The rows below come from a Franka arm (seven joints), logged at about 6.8 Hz.
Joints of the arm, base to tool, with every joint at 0 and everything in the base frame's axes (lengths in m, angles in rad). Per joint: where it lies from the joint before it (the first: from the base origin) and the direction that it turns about. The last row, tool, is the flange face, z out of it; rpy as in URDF.
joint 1: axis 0 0 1 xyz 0.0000 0.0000 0.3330
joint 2: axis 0 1 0 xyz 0.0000 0.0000 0.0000
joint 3: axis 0 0 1 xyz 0.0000 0.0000 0.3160
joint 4: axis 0 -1 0 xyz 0.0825 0.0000 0.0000
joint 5: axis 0 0 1 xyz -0.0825 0.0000 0.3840
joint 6: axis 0 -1 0 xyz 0.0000 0.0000 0.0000
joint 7: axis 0 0 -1 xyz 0.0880 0.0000 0.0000
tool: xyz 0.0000 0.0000 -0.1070 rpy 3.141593 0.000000 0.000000
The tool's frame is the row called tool.
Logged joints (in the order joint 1, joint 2, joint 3, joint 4, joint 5, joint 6, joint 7), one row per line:
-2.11, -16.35, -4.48, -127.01, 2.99, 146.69, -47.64
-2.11, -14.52, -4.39, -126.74, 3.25, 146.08, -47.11
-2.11, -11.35, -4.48, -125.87, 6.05, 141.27, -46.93
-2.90, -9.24, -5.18, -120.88, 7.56, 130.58, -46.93
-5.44, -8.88, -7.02, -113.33, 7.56, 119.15, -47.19
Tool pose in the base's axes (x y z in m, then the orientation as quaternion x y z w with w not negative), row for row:
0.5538, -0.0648, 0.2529, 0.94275, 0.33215, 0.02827, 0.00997
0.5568, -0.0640, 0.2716, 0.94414, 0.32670, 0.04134, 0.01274
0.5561, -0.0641, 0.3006, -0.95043, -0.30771, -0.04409, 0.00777
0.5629, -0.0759, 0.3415, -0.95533, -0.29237, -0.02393, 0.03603
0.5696, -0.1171, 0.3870, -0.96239, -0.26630, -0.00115, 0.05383
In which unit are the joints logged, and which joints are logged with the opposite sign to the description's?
The joints are logged in degrees. Opposite sign: joint 2.
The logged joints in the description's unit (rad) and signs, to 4 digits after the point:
-0.0368, 0.2854, -0.0782, -2.2167, 0.0522, 2.5602, -0.8315
-0.0368, 0.2534, -0.0766, -2.2120, 0.0567, 2.5496, -0.8222
-0.0368, 0.1981, -0.0782, -2.1968, 0.1056, 2.4656, -0.8191
-0.0506, 0.1613, -0.0904, -2.1098, 0.1319, 2.2791, -0.8191
-0.0949, 0.1550, -0.1225, -1.9780, 0.1319, 2.0796, -0.8236

